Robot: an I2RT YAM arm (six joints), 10 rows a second.
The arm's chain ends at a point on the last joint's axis. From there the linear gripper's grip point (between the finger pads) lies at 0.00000 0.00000 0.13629 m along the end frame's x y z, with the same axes.
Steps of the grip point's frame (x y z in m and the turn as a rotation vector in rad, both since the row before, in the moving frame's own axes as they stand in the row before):
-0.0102 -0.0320 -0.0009 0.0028 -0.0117 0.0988
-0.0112 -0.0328 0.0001 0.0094 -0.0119 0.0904
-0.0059 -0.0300 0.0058 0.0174 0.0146 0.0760
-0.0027 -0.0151 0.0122 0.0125 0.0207 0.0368
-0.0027 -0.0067 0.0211 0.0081 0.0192 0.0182
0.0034 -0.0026 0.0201 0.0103 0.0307 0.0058
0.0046 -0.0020 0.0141 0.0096 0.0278 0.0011
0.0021 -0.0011 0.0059 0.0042 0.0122 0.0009
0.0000 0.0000 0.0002 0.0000 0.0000 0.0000
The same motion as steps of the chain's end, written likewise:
-0.0086 -0.0315 -0.0009 0.0028 -0.0117 0.0988
-0.0096 -0.0314 0.0001 0.0094 -0.0119 0.0904
-0.0080 -0.0277 0.0058 0.0174 0.0146 0.0760
-0.0056 -0.0134 0.0122 0.0125 0.0207 0.0368
-0.0053 -0.0056 0.0211 0.0081 0.0192 0.0182
-0.0008 -0.0012 0.0202 0.0103 0.0307 0.0058
0.0008 -0.0007 0.0142 0.0096 0.0278 0.0011
0.0004 -0.0005 0.0059 0.0042 0.0122 0.0009
0.0000 0.0000 0.0002 0.0000 0.0000 0.0000

